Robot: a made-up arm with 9 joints. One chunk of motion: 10 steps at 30 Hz.
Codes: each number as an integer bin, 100 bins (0 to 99) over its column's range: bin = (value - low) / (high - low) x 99, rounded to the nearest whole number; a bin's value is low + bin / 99 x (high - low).
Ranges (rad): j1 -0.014..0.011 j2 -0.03..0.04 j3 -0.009..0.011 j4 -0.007..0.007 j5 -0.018..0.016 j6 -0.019..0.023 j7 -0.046..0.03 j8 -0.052..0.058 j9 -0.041..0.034
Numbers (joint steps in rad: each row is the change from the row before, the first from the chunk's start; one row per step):
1: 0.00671 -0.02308 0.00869 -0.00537 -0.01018 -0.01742 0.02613 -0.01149 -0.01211
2: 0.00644 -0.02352 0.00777 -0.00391 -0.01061 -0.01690 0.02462 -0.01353 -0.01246
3: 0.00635 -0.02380 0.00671 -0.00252 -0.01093 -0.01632 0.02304 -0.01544 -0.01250
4: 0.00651 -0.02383 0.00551 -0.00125 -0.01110 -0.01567 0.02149 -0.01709 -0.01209
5: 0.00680 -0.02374 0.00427 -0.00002 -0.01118 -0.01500 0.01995 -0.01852 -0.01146
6: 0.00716 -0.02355 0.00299 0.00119 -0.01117 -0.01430 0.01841 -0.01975 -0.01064
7: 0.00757 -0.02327 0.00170 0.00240 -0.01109 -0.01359 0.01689 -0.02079 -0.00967
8: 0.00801 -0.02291 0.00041 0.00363 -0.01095 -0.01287 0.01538 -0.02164 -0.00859
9: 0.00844 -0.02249 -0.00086 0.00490 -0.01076 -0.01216 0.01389 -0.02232 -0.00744
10: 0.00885 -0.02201 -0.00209 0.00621 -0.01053 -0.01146 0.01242 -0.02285 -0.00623
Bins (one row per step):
1: 82 10 88 12 23 4 94 36 38
2: 81 9 83 22 22 5 92 35 38
3: 81 9 78 32 21 6 90 33 38
4: 81 9 72 41 20 8 88 31 38
5: 82 9 66 49 20 9 86 30 39
6: 84 9 59 58 20 11 84 29 40
7: 85 10 53 66 20 13 82 28 41
8: 87 10 47 75 21 14 80 27 43
9: 89 11 40 84 21 16 78 27 44
10: 90 11 34 93 22 18 76 26 46

